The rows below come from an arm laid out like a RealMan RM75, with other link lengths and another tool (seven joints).
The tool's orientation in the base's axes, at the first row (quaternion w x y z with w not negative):
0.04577, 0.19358, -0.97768, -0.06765
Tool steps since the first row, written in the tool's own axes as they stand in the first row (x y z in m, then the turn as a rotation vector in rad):
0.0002, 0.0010, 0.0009, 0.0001, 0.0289, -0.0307
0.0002, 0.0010, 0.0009, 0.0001, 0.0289, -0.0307
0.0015, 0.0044, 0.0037, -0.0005, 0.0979, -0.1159
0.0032, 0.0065, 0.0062, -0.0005, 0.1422, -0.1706
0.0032, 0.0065, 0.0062, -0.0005, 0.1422, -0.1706
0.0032, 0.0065, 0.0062, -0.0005, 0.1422, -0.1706
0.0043, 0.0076, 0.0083, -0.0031, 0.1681, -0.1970
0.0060, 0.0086, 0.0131, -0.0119, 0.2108, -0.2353
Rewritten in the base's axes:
-0.0007, 0.0009, -0.0007, -0.0073, 0.0229, 0.0346
-0.0007, 0.0009, -0.0007, -0.0073, 0.0229, 0.0346
-0.0034, 0.0039, -0.0029, -0.0226, 0.0766, 0.1290
-0.0061, 0.0054, -0.0049, -0.0327, 0.1109, 0.1896
-0.0061, 0.0054, -0.0049, -0.0327, 0.1109, 0.1896
-0.0061, 0.0054, -0.0049, -0.0327, 0.1109, 0.1896
-0.0077, 0.0063, -0.0068, -0.0369, 0.1326, 0.2194
-0.0102, 0.0071, -0.0113, -0.0403, 0.1707, 0.2630

